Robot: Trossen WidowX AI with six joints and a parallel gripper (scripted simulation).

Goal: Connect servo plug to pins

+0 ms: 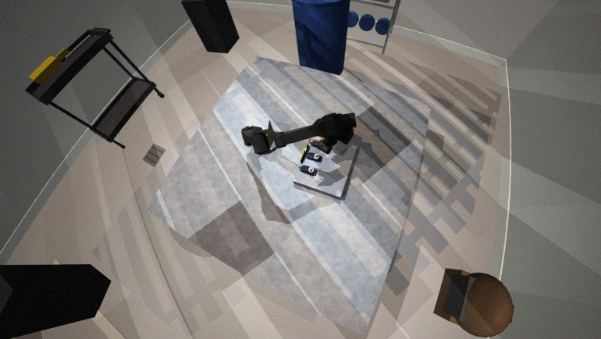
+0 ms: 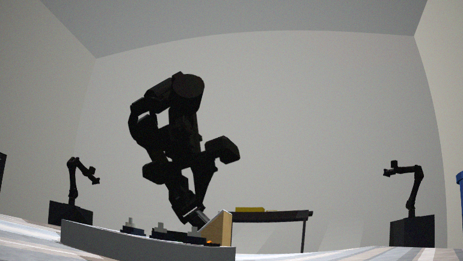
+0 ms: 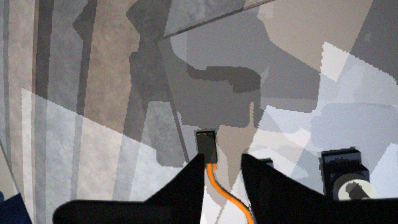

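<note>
Right now my gripper tip is 100 mm above the grey table slab, 90 mm to the left of it and 20 mm short of it.
</note>
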